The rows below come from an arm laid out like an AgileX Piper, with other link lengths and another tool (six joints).
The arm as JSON. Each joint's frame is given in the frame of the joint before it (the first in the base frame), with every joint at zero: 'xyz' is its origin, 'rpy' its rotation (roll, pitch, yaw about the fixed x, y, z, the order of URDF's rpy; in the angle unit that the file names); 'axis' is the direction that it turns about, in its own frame. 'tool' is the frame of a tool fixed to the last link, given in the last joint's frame.
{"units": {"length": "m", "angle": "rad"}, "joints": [
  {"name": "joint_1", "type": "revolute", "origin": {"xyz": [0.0, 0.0, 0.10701], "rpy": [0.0, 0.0, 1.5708]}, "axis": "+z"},
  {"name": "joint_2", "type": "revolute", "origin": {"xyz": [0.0, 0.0, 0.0], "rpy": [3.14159, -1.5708, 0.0]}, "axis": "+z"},
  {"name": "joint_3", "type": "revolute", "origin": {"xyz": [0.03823, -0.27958, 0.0], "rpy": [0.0, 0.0, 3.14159]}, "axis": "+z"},
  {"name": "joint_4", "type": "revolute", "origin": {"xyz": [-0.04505, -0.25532, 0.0], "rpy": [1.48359, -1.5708, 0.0]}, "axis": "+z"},
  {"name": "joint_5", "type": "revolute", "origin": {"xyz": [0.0, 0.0, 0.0], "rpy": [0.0, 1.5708, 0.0]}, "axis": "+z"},
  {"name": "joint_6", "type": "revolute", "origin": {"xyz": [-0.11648, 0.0, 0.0], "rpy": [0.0, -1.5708, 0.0]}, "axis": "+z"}
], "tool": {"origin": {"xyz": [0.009, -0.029, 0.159], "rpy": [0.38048, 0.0, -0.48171]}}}
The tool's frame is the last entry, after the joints.
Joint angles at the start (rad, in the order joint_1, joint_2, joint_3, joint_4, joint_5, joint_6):
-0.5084, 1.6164, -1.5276, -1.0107, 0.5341, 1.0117
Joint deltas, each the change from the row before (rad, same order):
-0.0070, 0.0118, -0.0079, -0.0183, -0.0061, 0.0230
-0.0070, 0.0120, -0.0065, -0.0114, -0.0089, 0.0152
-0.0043, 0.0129, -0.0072, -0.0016, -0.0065, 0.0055
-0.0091, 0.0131, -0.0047, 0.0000, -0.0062, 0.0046
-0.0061, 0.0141, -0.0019, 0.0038, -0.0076, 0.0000
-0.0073, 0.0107, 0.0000, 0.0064, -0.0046, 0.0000
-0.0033, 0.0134, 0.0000, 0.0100, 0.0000, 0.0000
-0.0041, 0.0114, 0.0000, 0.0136, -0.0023, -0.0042
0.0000, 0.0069, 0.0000, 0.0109, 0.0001, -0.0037
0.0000, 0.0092, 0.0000, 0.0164, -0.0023, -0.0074
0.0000, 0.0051, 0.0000, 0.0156, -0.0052, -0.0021
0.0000, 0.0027, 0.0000, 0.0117, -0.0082, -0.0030
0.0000, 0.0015, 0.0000, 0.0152, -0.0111, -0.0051
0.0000, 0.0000, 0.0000, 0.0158, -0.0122, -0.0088
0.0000, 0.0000, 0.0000, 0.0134, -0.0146, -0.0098
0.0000, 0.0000, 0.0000, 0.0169, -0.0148, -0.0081
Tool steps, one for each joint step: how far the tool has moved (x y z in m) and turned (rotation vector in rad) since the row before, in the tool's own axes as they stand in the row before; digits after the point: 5 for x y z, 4 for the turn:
-0.00251, 0.00205, 0.00405, -0.0033, -0.0058, 0.0103
-0.00087, 0.00149, 0.00436, -0.0025, -0.0019, 0.0059
0.00135, 0.00068, 0.00435, 0.0010, 0.0023, 0.0021
-0.00026, -0.00143, 0.00613, 0.0063, 0.0002, 0.0037
0.00272, -0.00231, 0.00647, 0.0078, 0.0046, -0.0019
0.00128, -0.00327, 0.00595, 0.0104, 0.0038, 0.0020
0.00384, -0.00446, 0.00662, 0.0155, 0.0071, 0.0018
0.00346, -0.00387, 0.00582, 0.0132, 0.0083, 0.0015
0.00341, -0.00241, 0.00314, 0.0088, 0.0073, 0.0005
0.00505, -0.00283, 0.00402, 0.0101, 0.0113, -0.0008
0.00422, -0.00099, 0.00194, 0.0039, 0.0134, 0.0051
0.00339, 0.00046, 0.00063, -0.0017, 0.0114, 0.0023
0.00382, 0.00122, -0.00013, -0.0045, 0.0142, 0.0028
0.00351, 0.00179, -0.00087, -0.0068, 0.0134, 0.0004
0.00348, 0.00246, -0.00109, -0.0096, 0.0124, -0.0025
0.00389, 0.00246, -0.00113, -0.0092, 0.0153, 0.0017

